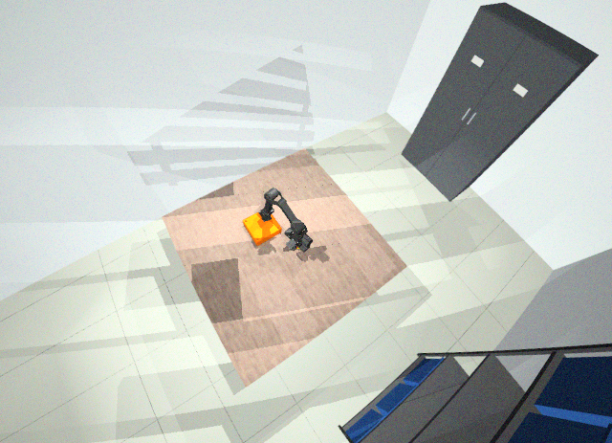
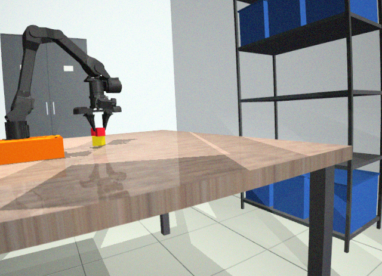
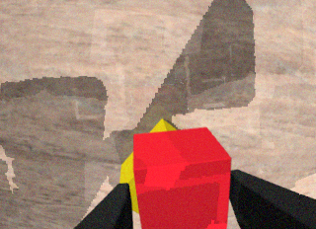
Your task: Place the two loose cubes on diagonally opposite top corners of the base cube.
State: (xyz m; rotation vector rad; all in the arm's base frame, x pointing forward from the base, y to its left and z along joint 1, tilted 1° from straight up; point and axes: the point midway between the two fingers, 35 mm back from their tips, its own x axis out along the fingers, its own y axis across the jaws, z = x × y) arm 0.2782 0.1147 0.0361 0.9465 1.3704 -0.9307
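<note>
The red cube lies right at my gripper tip. Also, from my gripper tip: yellow base cube (40 mm below, 20 mm to the left, 10 mm behind).
</note>
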